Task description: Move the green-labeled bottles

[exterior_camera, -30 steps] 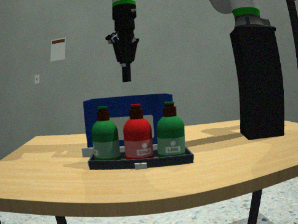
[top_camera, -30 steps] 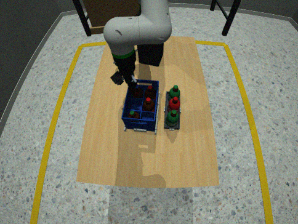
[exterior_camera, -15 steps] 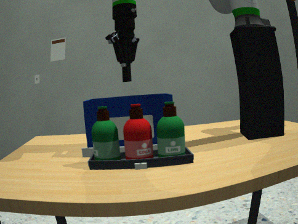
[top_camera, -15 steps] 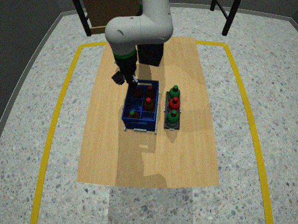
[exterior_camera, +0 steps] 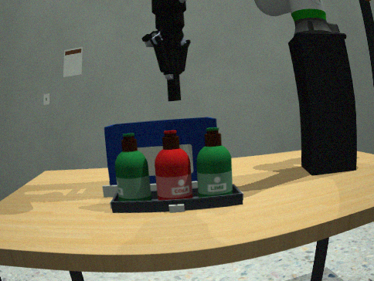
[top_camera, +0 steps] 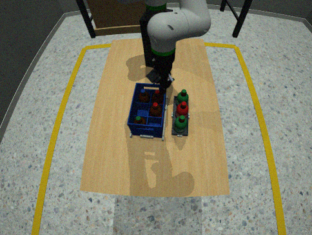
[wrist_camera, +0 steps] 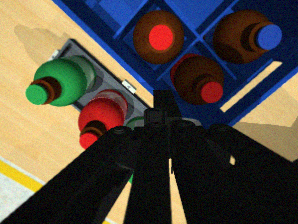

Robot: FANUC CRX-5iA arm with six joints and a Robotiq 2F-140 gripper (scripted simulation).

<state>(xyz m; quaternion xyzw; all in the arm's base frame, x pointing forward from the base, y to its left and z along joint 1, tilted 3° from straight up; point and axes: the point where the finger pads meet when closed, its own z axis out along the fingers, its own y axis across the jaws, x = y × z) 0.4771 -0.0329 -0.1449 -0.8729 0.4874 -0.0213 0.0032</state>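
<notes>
My hand is 170 mm above the red cola bottle, 110 mm to the right of it and 40 mm short of it. The rest, counted from my hand: blue crate 170 mm below, 90 mm to the right, 20 mm ahead; then tray 240 mm below, 110 mm to the left, 40 mm ahead.
</notes>
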